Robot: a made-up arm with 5 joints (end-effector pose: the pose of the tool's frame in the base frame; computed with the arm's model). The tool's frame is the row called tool. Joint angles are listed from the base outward.
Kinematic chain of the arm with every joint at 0, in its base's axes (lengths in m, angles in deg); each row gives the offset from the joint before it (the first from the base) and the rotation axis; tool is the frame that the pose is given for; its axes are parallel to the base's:
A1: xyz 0 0 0.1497 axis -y
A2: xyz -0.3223 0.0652 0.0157 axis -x
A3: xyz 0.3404 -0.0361 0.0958 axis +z
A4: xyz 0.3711 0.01 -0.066 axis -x
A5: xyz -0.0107 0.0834 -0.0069 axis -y
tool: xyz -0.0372 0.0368 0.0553
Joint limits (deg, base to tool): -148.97..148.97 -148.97..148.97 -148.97..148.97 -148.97..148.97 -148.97..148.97
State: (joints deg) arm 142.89 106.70 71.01 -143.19 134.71
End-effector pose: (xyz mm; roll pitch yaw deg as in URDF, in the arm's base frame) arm 42.1 138.2 489.9 149.07 39.76 -155.89
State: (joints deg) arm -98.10 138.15 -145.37 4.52 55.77
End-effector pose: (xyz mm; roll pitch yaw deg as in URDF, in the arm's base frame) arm 230.9 304.9 268.5 -132.82 -28.23 109.99
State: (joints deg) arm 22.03 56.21 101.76 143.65 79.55
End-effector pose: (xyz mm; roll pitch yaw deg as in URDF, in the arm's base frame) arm 141.0 208.1 -34.8 -10.73 42.96 -121.26
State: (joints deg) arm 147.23 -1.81 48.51 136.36 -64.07
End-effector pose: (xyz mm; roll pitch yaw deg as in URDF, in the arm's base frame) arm -224.9 299.1 373.9 63.44 7.84 -173.97
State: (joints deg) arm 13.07 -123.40 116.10 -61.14 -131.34
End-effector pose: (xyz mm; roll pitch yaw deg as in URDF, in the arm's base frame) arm -282.9 -212.5 294.6 -66.62 36.24 102.21
